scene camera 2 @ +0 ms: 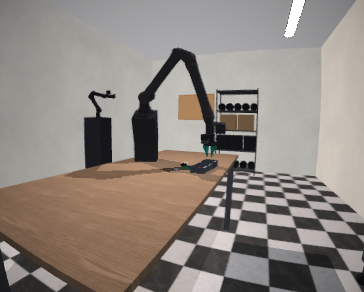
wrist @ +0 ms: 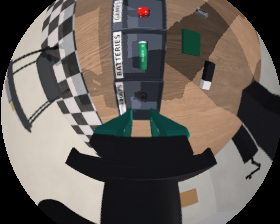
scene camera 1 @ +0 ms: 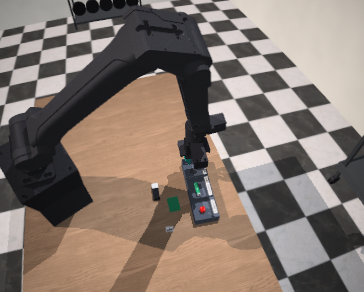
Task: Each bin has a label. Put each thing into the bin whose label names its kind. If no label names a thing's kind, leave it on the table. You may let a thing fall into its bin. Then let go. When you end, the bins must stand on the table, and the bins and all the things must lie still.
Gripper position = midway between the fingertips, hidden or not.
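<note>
Gripper (wrist: 141, 111) visible. Bin (scene camera 1: 206, 199) visible.
</note>
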